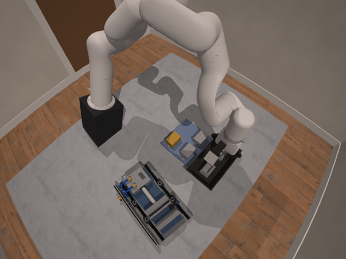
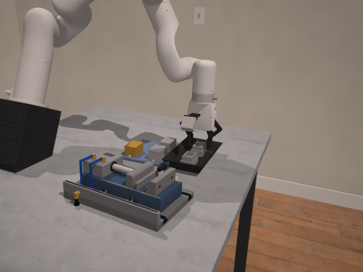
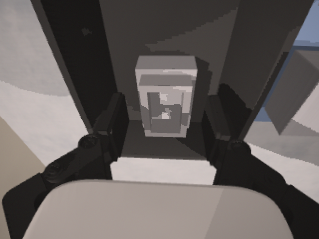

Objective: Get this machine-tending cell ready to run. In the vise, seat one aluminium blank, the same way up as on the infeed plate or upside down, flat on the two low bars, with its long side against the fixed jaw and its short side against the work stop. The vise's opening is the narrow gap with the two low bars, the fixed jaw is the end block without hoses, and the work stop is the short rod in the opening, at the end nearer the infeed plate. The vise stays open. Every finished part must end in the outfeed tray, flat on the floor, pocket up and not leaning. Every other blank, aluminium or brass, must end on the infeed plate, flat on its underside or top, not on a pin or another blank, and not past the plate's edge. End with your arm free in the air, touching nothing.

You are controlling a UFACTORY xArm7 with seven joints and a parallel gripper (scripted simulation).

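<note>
Now: the brass blank 210 mm behind my hand, 100 mm to the right of it and 30 mm below it. Also, from my hand: grey rail (100 mm behind, 450 mm to the right, 20 mm below); vise bed (80 mm behind, 360 mm to the right, 20 mm below); piston rod (100 mm behind, 360 mm to the right, 20 mm above).
</note>
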